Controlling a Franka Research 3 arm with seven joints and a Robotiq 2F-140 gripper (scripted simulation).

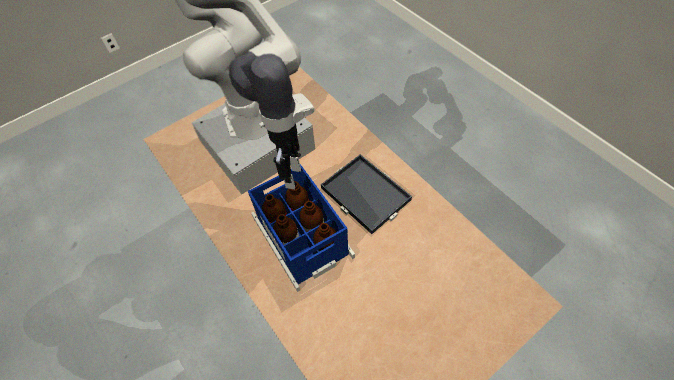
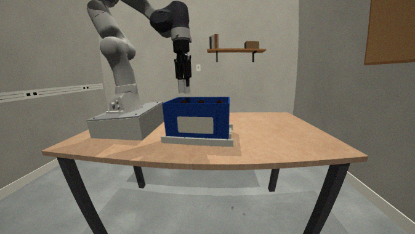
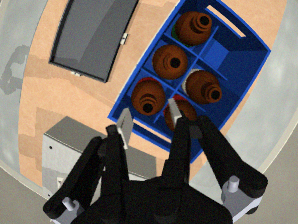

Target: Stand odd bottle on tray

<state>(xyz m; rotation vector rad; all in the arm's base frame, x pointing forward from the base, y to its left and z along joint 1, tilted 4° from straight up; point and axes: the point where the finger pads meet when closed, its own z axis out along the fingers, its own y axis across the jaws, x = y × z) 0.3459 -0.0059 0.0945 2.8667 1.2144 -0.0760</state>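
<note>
Right now the bottle is 9 cm to the right of my hand and 14 cm below it. The rest, counted from my hand: blue crate 8 cm ahead, 4 cm to the right, 15 cm below; then dark grey tray 5 cm ahead, 23 cm to the left, 22 cm below.
</note>
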